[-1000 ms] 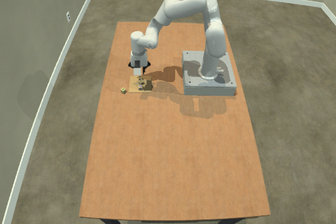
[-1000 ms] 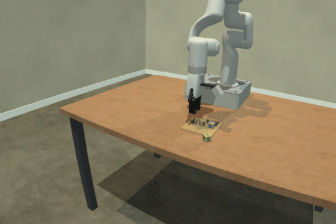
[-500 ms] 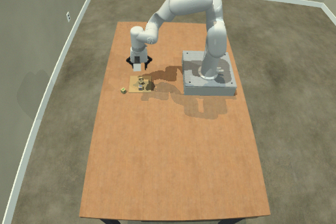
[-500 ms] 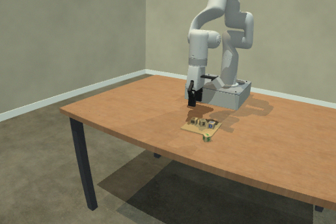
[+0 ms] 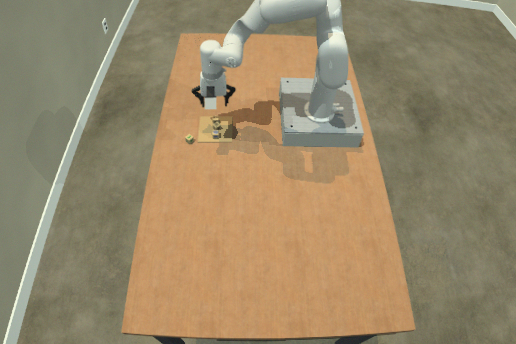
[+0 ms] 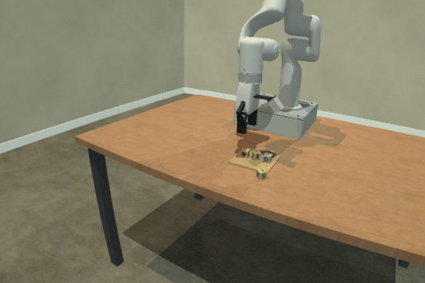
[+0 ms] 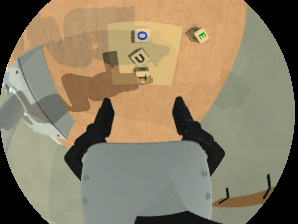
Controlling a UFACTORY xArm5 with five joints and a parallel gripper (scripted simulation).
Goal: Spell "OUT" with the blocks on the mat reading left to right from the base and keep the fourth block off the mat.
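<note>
My hand is 4 cm to the right of the U block and 10 cm above it. The rest, counted from my hand: tan mat: 4 cm to the left, 11 cm below.
</note>
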